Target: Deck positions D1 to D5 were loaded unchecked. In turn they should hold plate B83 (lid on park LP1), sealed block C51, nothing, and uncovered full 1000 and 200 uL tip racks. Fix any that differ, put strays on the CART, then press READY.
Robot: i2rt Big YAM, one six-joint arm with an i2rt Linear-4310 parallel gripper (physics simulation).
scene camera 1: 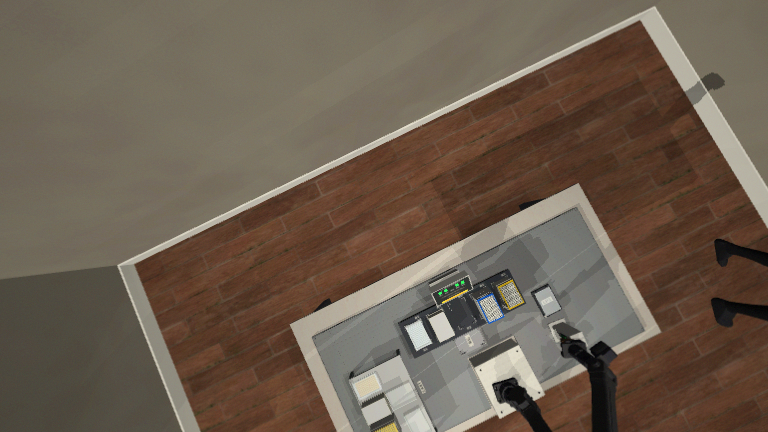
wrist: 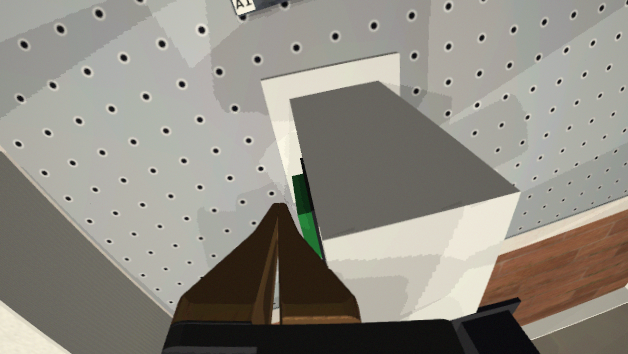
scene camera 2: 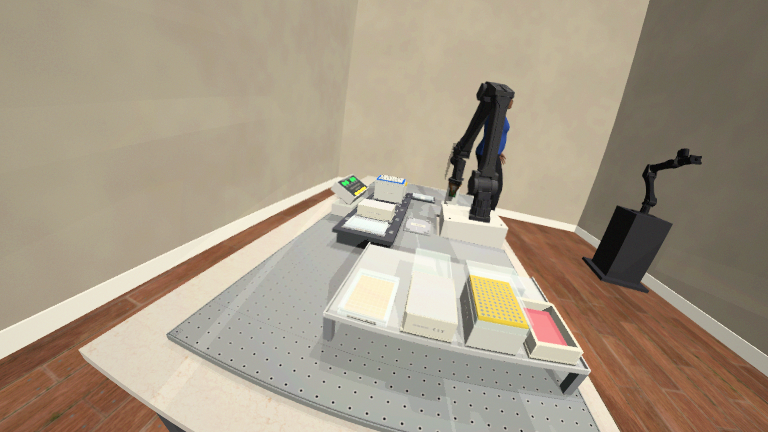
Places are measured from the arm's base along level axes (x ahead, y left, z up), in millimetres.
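Pixels of known places: gripper, fingertip midpoint: (scene camera 1: 560,339) (wrist: 279,212) (scene camera 2: 452,195); arm's base at its link origin: (scene camera 1: 506,389) (scene camera 2: 479,217).
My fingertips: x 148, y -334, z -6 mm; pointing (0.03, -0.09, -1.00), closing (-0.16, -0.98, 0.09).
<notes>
For each thing: its top centre in the pictures, then the offset to it from my fingertips. "spot": a spot on its surface instead.
- green button at a spot on its surface: (wrist: 311,236) spot: dx +2, dy -14, dz +22 mm
- pale upright box at its top centre: (wrist: 418,286) (scene camera 2: 454,184) (scene camera 1: 578,341) dx +4, dy -48, dz +57 mm
- pale plate at its top centre: (scene camera 2: 367,222) (scene camera 1: 418,335) dx +207, dy +670, dz -7 mm
- blue-rimmed tip rack at its top centre: (scene camera 2: 391,177) (scene camera 1: 491,308) dx +269, dy +304, dz +81 mm
- yellow-rimmed tip rack at its top centre: (scene camera 1: 511,294) dx +289, dy +181, dz +43 mm
- clear lid at a spot on its surface: (scene camera 2: 417,225) (scene camera 1: 468,340) spot: dx +87, dy +426, dz -66 mm
- tan-welled plate at its top centre: (scene camera 2: 372,290) (scene camera 1: 367,386) dx +47, dy +987, dz +4 mm
- yellow-topped rack at its top centre: (scene camera 2: 497,293) dx -166, dy +952, dz +58 mm
- pink-floored box at its top centre: (scene camera 2: 546,321) dx -273, dy +934, dz +19 mm
- display at a spot on its surface: (scene camera 2: 351,186) (scene camera 1: 447,293) spot: dx +381, dy +478, dz +45 mm
- dark-rimmed tray at its top centre: (scene camera 2: 423,196) (scene camera 1: 547,301) dx +167, dy -30, dz -55 mm
My gripper (scene camera 1: 562,339) (scene camera 2: 452,194) (wrist: 279,212) is shut and empty, its tips close beside the green button (wrist: 311,236) on a pale upright box (wrist: 400,160); contact cannot be told. The dark deck holds, left to right in scene camera 1, a pale plate (scene camera 1: 417,335) (scene camera 2: 366,224), a white block (scene camera 1: 441,326) (scene camera 2: 375,209), a bare middle position (scene camera 1: 460,313), a blue-rimmed tip rack (scene camera 1: 489,307) (scene camera 2: 390,185) and a yellow-rimmed tip rack (scene camera 1: 509,293). Both racks look uncovered and filled. A clear lid (scene camera 1: 471,340) (scene camera 2: 417,225) lies beside the deck. Deck labels are too small to read.
A raised white shelf (scene camera 2: 386,258) carries a tan-welled plate (scene camera 2: 370,295), a white block (scene camera 2: 429,306), a yellow-topped rack (scene camera 2: 498,300) and a pink-floored box (scene camera 2: 548,326). A display (scene camera 1: 451,290) (scene camera 2: 351,186) shows green marks. A dark-rimmed tray (scene camera 1: 546,300) lies near the upright box.
</notes>
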